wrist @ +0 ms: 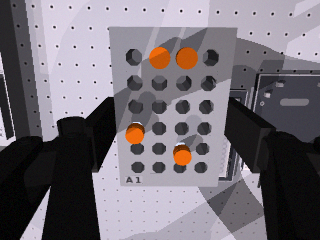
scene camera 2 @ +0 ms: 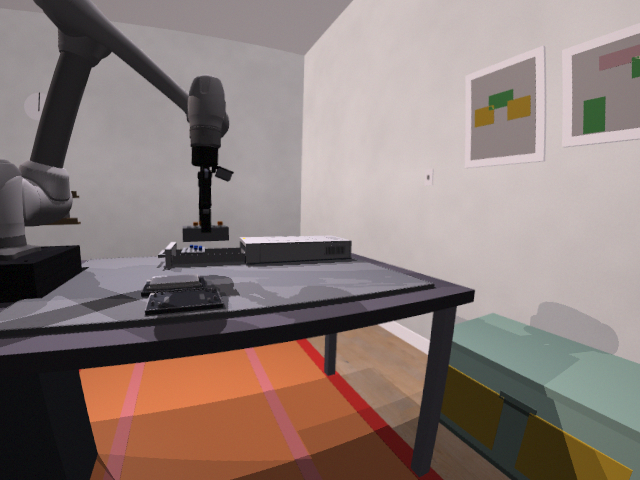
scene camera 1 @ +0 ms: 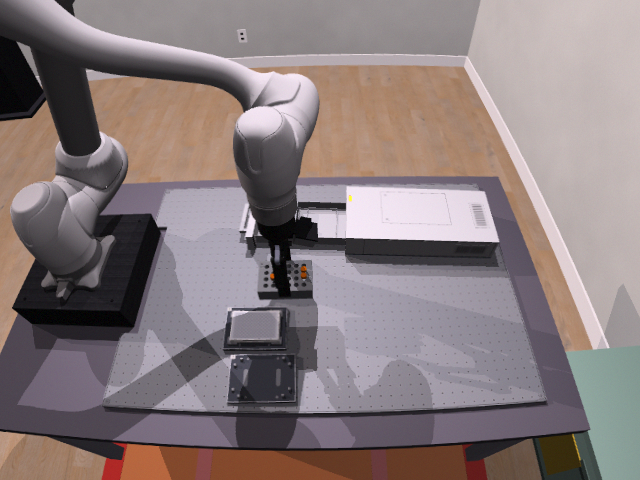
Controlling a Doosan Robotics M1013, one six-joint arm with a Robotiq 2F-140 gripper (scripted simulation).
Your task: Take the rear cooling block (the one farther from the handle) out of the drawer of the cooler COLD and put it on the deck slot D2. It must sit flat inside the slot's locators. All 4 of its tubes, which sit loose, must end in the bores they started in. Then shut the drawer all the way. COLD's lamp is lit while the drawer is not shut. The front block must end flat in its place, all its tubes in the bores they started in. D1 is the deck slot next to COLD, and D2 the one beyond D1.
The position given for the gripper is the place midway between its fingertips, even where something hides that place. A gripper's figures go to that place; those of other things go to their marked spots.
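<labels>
A cooling block (scene camera 1: pixel 300 289) and a cooler COLD (scene camera 1: pixel 379 221) are 35 cm apart, measured from the one marked spot to the other. The cooling block is 91 cm from the lens, the gripper (scene camera 1: pixel 285 278) is 94 cm from the lens, and the cooler COLD is 114 cm from the lens.
</labels>
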